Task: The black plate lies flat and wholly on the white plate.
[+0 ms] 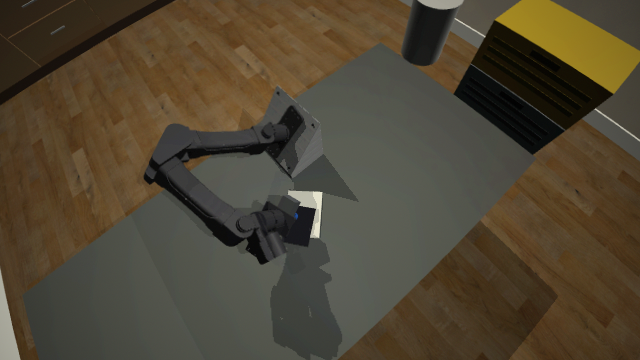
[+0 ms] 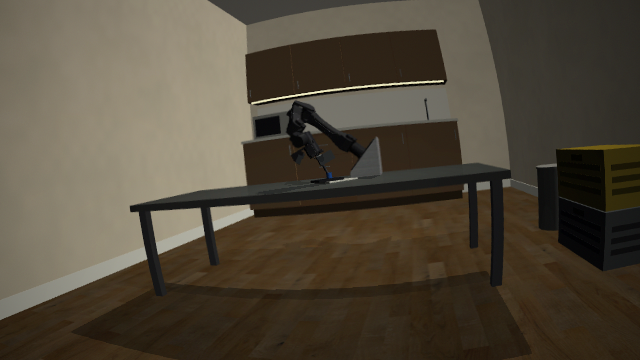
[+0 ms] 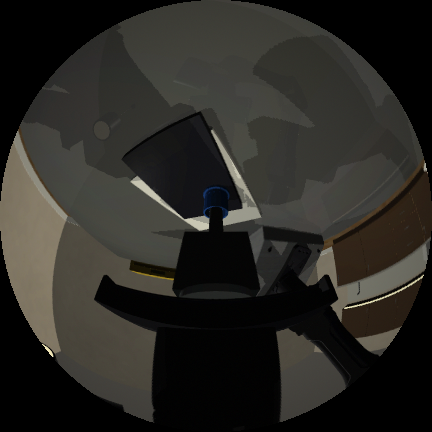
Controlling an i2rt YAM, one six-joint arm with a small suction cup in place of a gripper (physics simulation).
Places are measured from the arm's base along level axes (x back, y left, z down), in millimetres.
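Where they show: end effector, tool point: [image 1: 295, 215] [image 3: 215, 193]; arm's base, origin of the base link: [image 1: 284, 133] [image 2: 364, 154] [image 3: 283, 280].
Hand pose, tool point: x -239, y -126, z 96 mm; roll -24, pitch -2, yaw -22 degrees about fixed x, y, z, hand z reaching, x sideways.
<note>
Each offset is from my tool point to the top centre of the thing. Level surfaces: height alone.
The black plate {dx -36, dy -9, dz -6 mm} [image 1: 304, 226] [image 2: 320, 181] [image 3: 181, 169] lies on the white plate {dx -9, dy +25, dz +5 mm} [image 1: 308, 198] [image 2: 346, 178] [image 3: 238, 213] on the grey table {dz +11 mm} [image 1: 402, 156] [image 2: 402, 176]. Its front end reaches past the white plate's front edge, and white rim shows at the back and the right. My suction cup [image 1: 295, 216] [image 2: 328, 174] [image 3: 215, 197], with its blue tip, sits on the black plate near its left edge. The arm bends over the plates from the left.
The arm's grey wedge mount [image 1: 299, 134] [image 2: 368, 158] stands on the table just behind the plates. A dark cylinder bin [image 1: 427, 31] [image 2: 546, 196] and a yellow and black cabinet [image 1: 559, 58] [image 2: 599, 178] stand on the floor beyond the table's far end.
</note>
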